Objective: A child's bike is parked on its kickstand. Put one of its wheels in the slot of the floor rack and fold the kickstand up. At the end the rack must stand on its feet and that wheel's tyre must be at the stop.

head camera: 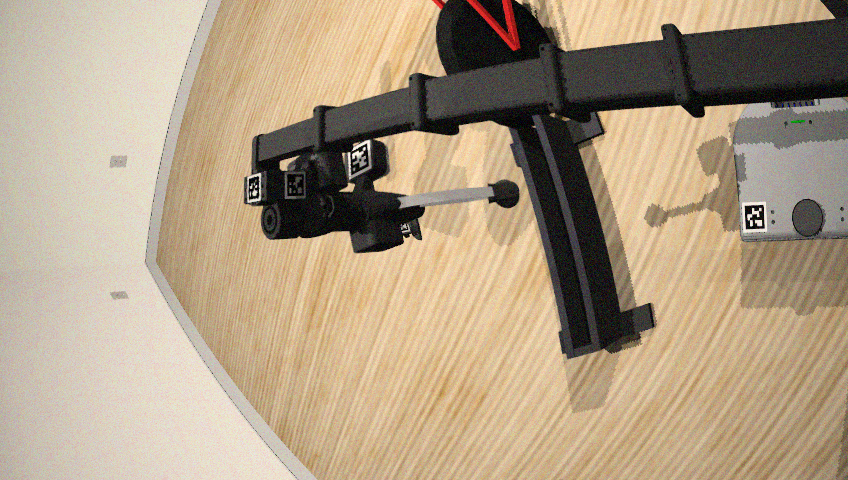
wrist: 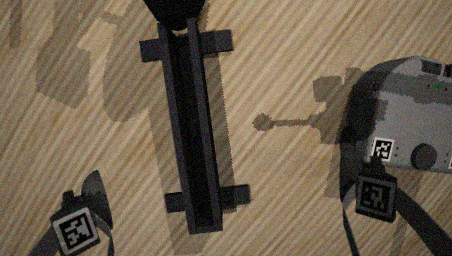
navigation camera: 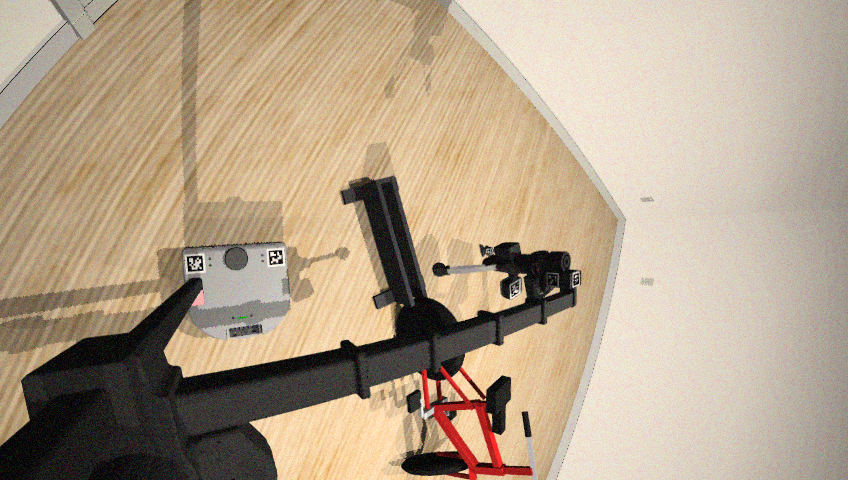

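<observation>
There's a dark floor rack (head camera: 570,228), (wrist: 202,216), (navigation camera: 381,197), and you'd also find a rear wheel (navigation camera: 427,313). As for my gripper (head camera: 467,210), it appears in the wrist view too, that's my gripper (wrist: 223,178), and the navigation camera has the gripper (navigation camera: 457,259) as well.
</observation>
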